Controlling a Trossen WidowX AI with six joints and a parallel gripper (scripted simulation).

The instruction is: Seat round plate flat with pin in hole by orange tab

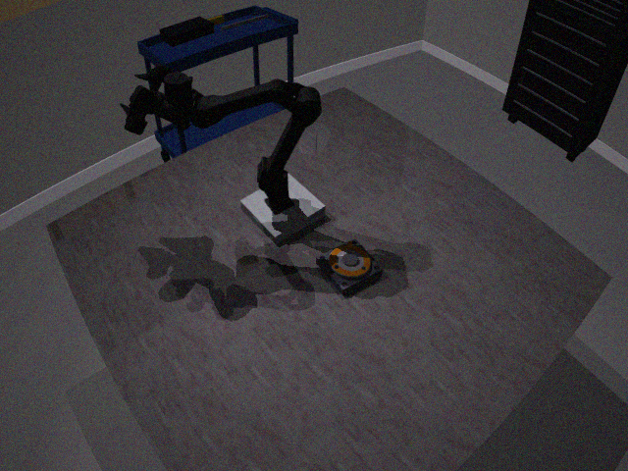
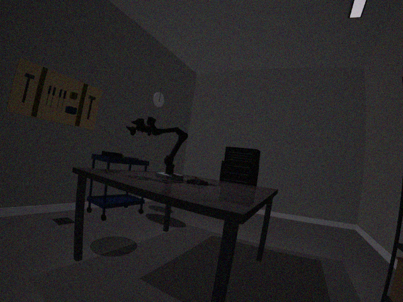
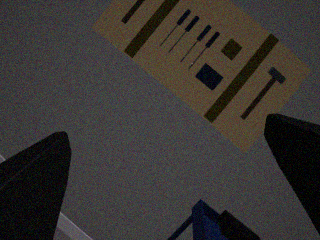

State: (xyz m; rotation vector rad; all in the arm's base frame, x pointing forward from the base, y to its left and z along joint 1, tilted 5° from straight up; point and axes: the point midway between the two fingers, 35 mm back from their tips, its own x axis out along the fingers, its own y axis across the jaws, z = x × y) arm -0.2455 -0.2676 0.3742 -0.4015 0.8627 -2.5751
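My gripper tip is 53 cm short of the base, 35 cm to the right of it and 39 cm above it.
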